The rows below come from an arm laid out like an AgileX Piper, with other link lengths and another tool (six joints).
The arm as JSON. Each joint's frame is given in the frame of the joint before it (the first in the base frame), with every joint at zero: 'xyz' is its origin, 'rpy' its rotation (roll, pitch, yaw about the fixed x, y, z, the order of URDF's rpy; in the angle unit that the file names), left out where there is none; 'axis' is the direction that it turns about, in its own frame. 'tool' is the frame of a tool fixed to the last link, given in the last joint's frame.
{
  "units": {
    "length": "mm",
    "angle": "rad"
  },
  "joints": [
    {
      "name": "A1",
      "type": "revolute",
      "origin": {
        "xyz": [
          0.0,
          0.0,
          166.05
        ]
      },
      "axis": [
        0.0,
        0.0,
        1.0
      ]
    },
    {
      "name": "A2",
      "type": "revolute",
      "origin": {
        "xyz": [
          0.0,
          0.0,
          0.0
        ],
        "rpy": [
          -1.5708,
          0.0,
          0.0
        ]
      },
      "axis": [
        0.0,
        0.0,
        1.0
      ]
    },
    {
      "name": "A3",
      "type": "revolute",
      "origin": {
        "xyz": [
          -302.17,
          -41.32,
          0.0
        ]
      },
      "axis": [
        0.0,
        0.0,
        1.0
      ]
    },
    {
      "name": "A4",
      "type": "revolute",
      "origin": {
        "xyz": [
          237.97,
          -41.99,
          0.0
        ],
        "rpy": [
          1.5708,
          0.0,
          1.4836
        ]
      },
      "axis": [
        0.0,
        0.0,
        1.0
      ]
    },
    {
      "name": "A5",
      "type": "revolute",
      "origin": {
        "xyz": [
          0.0,
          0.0,
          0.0
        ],
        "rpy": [
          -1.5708,
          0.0,
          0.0
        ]
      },
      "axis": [
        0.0,
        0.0,
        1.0
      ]
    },
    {
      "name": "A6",
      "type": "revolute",
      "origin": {
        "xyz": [
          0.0,
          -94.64,
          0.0
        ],
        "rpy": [
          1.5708,
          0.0,
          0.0
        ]
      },
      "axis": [
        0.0,
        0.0,
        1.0
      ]
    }
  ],
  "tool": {
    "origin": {
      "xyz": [
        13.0,
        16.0,
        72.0
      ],
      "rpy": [
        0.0,
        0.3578,
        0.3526
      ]
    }
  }
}
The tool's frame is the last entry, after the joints.
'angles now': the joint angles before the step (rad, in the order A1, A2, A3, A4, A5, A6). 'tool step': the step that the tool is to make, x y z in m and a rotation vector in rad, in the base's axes. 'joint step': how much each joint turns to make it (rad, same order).
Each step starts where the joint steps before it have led.
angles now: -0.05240, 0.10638, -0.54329, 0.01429, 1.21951, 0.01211
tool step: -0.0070, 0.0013, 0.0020, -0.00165, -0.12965, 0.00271
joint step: -0.00026, -0.11167, 0.01239, 0.00603, -0.03028, -0.00023
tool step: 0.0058, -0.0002, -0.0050, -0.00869, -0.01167, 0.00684
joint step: 0.00011, -0.00226, 0.03343, 0.00194, -0.04305, -0.01201
